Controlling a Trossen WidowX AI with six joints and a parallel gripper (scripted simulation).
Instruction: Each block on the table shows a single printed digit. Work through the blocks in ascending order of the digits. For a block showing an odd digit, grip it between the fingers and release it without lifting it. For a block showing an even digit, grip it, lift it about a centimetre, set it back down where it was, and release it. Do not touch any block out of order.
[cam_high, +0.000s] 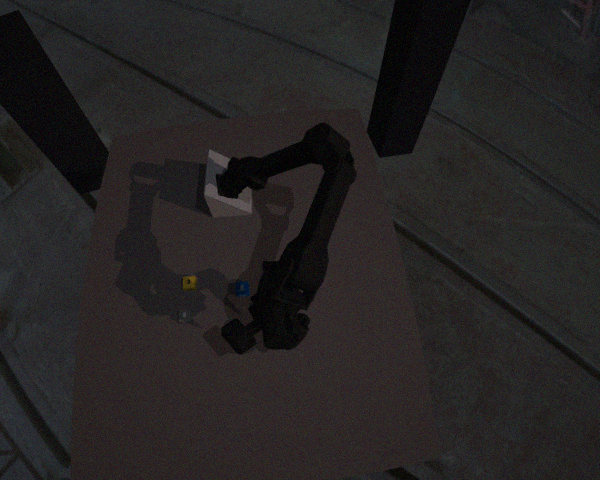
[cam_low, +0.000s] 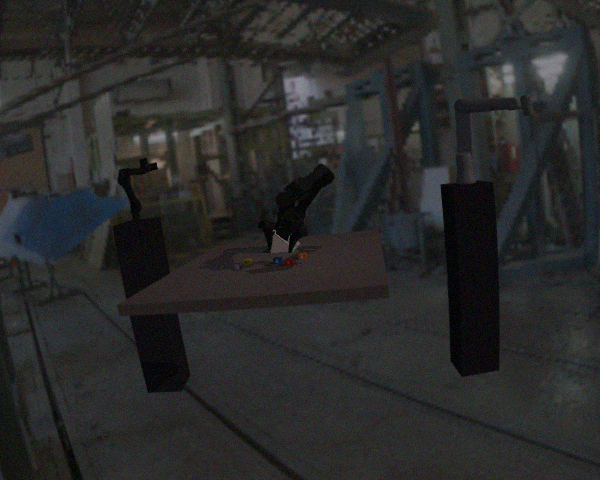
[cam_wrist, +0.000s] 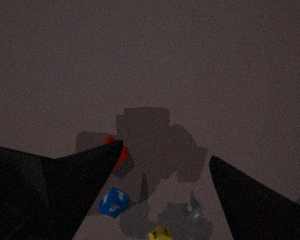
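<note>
Right now the yellow block is 17 cm behind my gripper tip, 16 cm to the right of it and 6 cm below it. From my gripper tip the other things lie so: orange block 16 cm behind, 8 cm to the left, 6 cm below; then red block 6 cm behind, 3 cm to the left, 6 cm below; then blue block 13 cm behind, 3 cm to the right, 6 cm below.
</note>
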